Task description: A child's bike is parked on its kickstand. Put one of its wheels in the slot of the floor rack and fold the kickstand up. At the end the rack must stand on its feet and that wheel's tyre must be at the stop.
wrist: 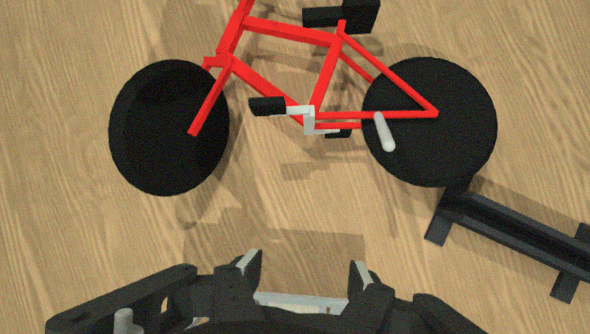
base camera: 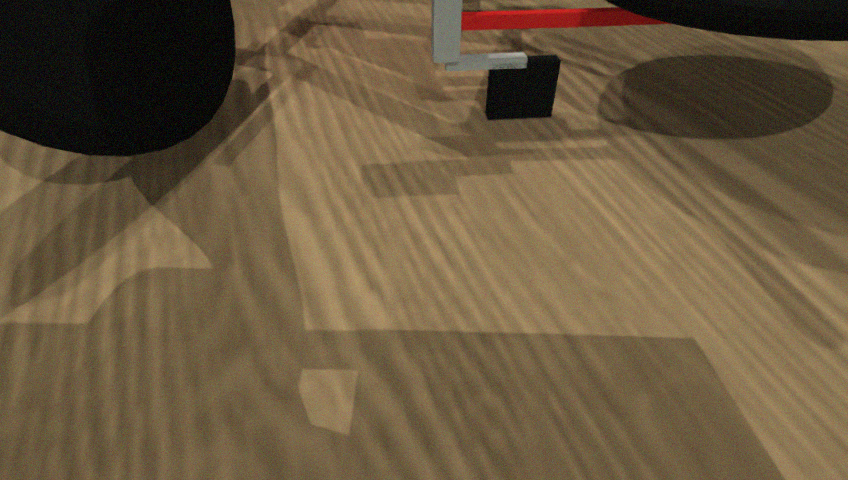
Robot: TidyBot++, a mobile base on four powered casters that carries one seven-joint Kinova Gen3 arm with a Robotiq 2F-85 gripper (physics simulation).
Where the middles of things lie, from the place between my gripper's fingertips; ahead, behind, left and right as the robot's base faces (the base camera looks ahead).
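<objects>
My hand is well above the front wheel [base camera: 100,85], a good way short of it and a long way to the right of it. The rear wheel [wrist: 438,152], counted from my hand, is far below, some way ahead and far to the right.
</objects>
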